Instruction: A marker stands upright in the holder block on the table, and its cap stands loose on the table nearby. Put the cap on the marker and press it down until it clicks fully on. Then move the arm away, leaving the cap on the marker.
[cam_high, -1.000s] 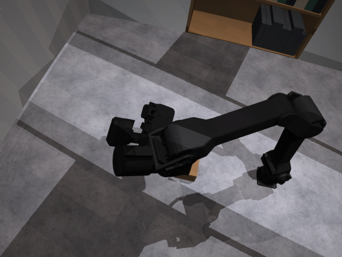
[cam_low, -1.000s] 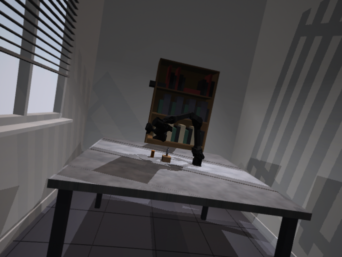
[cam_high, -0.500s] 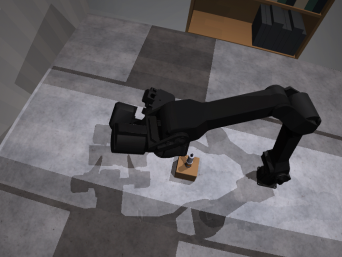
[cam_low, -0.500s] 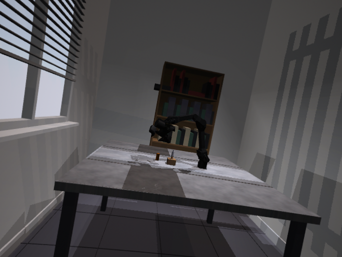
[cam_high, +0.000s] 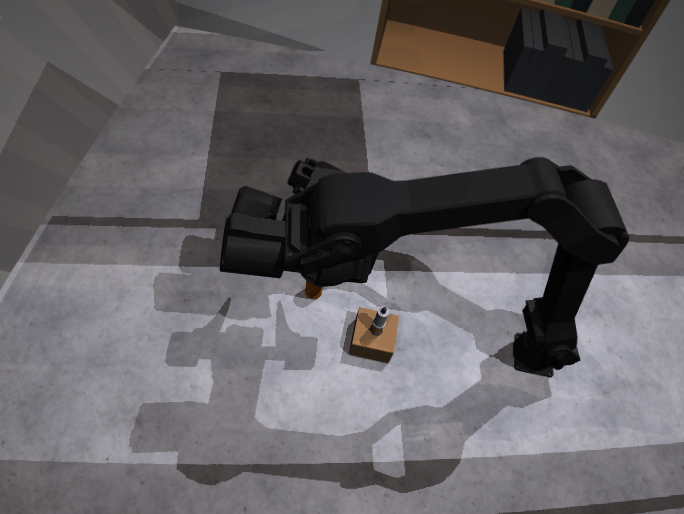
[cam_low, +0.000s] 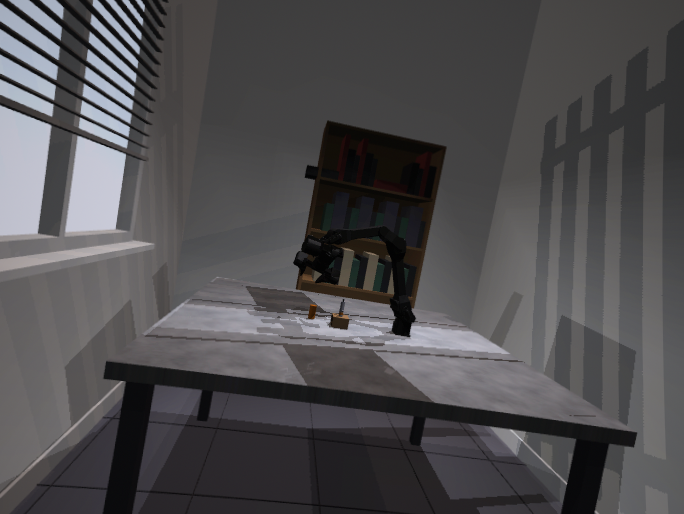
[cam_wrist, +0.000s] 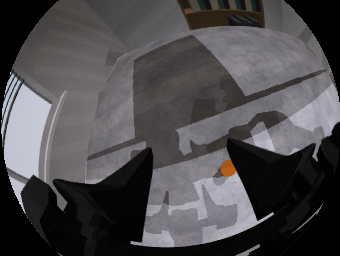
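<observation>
Right now the orange cap is 130 mm below my gripper tip, 40 mm behind it and 20 mm to the left of it. From my gripper tip the other things lie so: brown holder block 140 mm behind, 130 mm below, 80 mm to the left.
</observation>
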